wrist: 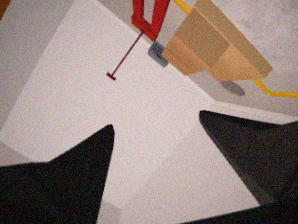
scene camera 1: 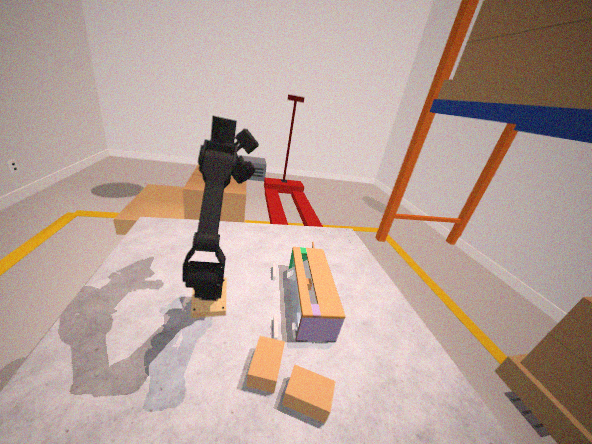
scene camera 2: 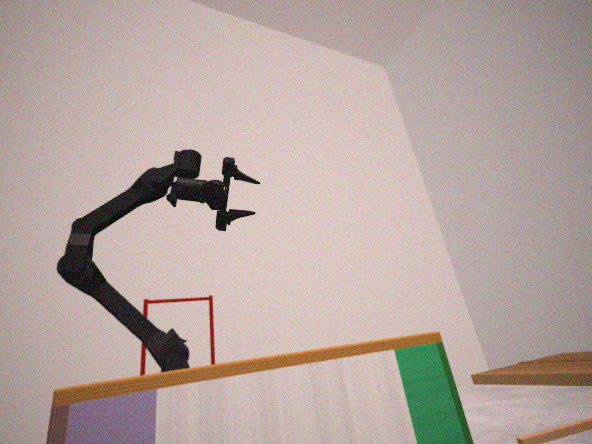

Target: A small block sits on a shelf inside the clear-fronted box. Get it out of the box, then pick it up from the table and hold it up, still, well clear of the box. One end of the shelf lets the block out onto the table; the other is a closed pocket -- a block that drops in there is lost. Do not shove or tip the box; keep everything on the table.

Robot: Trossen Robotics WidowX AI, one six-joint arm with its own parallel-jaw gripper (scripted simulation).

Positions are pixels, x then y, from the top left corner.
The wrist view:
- my gripper: 156, 121
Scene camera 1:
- my gripper: 233, 154
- box: 318, 314
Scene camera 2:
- my gripper: 257, 198
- box: 406, 382
